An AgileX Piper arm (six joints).
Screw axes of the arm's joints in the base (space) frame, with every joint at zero. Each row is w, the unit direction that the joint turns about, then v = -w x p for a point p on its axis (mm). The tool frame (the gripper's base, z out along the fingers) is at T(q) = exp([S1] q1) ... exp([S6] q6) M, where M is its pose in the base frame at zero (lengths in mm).
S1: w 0 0 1 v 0 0 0
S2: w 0 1 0 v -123 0 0
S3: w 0 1 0 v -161.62 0 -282.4
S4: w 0.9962 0 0.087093 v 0 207.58 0
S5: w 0 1 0 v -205.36 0 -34.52
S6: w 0.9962 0 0.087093 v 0 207.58 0
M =
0.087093 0 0.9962 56.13
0 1 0 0
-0.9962 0 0.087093 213.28
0 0 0 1
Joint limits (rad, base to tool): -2.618..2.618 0..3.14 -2.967..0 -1.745..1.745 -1.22..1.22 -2.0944..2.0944
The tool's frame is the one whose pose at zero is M.
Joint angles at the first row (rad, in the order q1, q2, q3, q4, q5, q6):
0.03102 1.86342 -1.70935 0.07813 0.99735 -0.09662
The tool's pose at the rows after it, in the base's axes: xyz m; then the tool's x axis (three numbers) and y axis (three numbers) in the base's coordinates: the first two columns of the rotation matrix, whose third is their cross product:
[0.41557 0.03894 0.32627 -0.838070 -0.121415 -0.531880 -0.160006 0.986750 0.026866]
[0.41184 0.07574 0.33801 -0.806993 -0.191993 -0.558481 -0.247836 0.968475 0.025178]
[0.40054 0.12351 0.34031 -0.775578 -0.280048 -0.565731 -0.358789 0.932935 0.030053]
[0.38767 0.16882 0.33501 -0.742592 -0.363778 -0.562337 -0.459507 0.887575 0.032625]
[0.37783 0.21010 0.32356 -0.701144 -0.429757 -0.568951 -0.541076 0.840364 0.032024]
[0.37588 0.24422 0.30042 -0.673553 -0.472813 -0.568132 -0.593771 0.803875 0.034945]
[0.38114 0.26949 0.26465 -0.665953 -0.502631 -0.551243 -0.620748 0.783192 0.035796]
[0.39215 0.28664 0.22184 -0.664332 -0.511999 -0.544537 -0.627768 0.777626 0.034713]
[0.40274 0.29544 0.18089 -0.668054 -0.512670 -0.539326 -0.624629 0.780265 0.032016]
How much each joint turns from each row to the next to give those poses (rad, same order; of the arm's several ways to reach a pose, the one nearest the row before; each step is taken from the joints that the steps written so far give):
0.04800 -0.00002 -0.06306 0.00001 0.01290 -0.00002
0.08823 0.00001 -0.04062 0.00094 0.00892 0.00001
0.11623 0.00000 -0.00737 0.00560 -0.00107 -0.00001
0.11143 0.01379 -0.00002 0.00220 -0.00955 0.00000
0.09753 0.03151 0.00001 -0.00001 -0.03970 0.00002
0.06935 0.06071 -0.00204 0.00301 -0.05774 -0.00002
0.04056 0.08528 0.00006 0.00000 -0.06523 0.00001
0.01733 0.09934 -0.00003 -0.00001 -0.09172 0.00001
0.00319 0.09155 0.00002 -0.00089 -0.08582 0.00000

